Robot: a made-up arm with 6 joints. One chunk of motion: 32 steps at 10 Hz.
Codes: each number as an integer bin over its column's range. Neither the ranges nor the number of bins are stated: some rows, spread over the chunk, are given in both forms.
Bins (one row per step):
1: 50 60 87 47 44 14
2: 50 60 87 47 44 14
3: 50 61 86 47 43 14
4: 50 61 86 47 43 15
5: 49 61 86 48 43 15
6: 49 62 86 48 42 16
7: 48 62 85 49 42 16
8: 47 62 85 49 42 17
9: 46 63 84 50 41 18
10: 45 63 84 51 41 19
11: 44 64 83 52 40 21
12: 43 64 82 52 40 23
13: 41 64 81 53 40 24
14: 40 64 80 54 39 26
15: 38 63 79 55 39 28
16: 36 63 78 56 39 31
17: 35 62 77 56 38 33
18: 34 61 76 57 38 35
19: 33 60 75 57 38 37
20: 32 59 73 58 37 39
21: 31 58 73 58 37 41
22: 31 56 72 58 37 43
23: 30 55 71 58 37 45
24: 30 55 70 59 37 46
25: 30 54 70 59 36 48
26: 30 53 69 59 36 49
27: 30 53 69 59 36 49
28: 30 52 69 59 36 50
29: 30 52 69 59 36 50
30: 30 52 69 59 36 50
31: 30 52 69 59 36 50
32: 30 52 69 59 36 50
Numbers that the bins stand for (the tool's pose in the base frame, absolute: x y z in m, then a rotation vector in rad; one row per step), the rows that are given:
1: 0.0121 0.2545 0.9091 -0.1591 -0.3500 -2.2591
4: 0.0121 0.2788 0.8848 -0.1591 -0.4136 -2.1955
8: -0.0606 0.3030 0.8606 -0.0318 -0.4773 -2.0682
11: -0.1333 0.3515 0.8121 0.1591 -0.6045 -1.8136
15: -0.2788 0.3273 0.7152 0.3500 -0.6682 -1.3682
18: -0.3758 0.2788 0.6424 0.4773 -0.7318 -0.9227
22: -0.4485 0.1576 0.5455 0.5409 -0.7955 -0.4136
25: -0.4727 0.1091 0.4970 0.6045 -0.8591 -0.0955
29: -0.4727 0.0606 0.4727 0.6045 -0.8591 0.0318
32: -0.4727 0.0606 0.4727 0.6045 -0.8591 0.0318
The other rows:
2: 0.0121 0.2545 0.9091 -0.1591 -0.3500 -2.2591
3: 0.0121 0.2788 0.8848 -0.1591 -0.4136 -2.2591
5: -0.0121 0.2788 0.8848 -0.0955 -0.4136 -2.1955
6: -0.0121 0.3030 0.8848 -0.0955 -0.4773 -2.1318
7: -0.0364 0.3030 0.8606 -0.0318 -0.4773 -2.1318
9: -0.0848 0.3273 0.8364 0.0318 -0.5409 -2.0045
10: -0.1091 0.3273 0.8364 0.0955 -0.5409 -1.9409
12: -0.1576 0.3515 0.7879 0.1591 -0.6045 -1.6864
13: -0.2061 0.3515 0.7636 0.2227 -0.6045 -1.6227
14: -0.2303 0.3515 0.7394 0.2864 -0.6682 -1.4955
16: -0.3273 0.3273 0.6909 0.4136 -0.6682 -1.1773
17: -0.3515 0.3030 0.6667 0.4136 -0.7318 -1.0500
19: -0.4000 0.2545 0.6182 0.4773 -0.7318 -0.7955
20: -0.4242 0.2303 0.5697 0.5409 -0.7955 -0.6682
21: -0.4485 0.2061 0.5697 0.5409 -0.7955 -0.5409
23: -0.4727 0.1333 0.5212 0.5409 -0.7955 -0.2864
24: -0.4727 0.1333 0.4970 0.6045 -0.7955 -0.2227
26: -0.4727 0.0848 0.4727 0.6045 -0.8591 -0.0318
27: -0.4727 0.0848 0.4727 0.6045 -0.8591 -0.0318
28: -0.4727 0.0606 0.4727 0.6045 -0.8591 0.0318
30: -0.4727 0.0606 0.4727 0.6045 -0.8591 0.0318
31: -0.4727 0.0606 0.4727 0.6045 -0.8591 0.0318

